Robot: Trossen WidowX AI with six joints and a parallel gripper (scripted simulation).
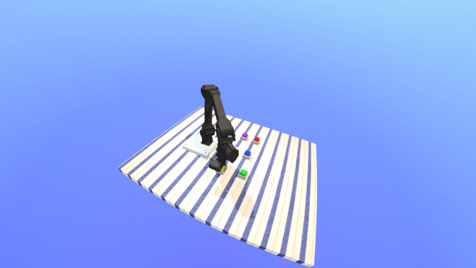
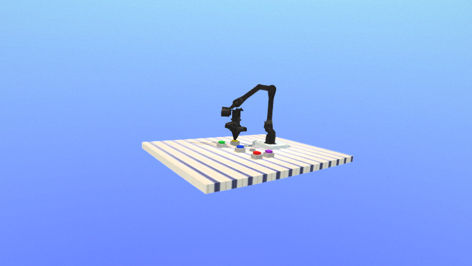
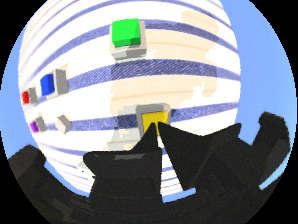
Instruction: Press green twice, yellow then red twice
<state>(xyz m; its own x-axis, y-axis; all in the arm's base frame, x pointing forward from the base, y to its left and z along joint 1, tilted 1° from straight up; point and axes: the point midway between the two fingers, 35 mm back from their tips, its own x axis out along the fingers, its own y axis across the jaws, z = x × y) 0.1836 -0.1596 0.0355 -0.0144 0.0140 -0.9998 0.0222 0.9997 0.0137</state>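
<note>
Now: the yellow button 10 mm below my gripper tip. Round my gripper tip: green button (120 mm ahead, 20 mm to the left); then small white block (10 mm ahead, 200 mm to the left, 20 mm below); then blue button (90 mm ahead, 180 mm to the left).
</note>
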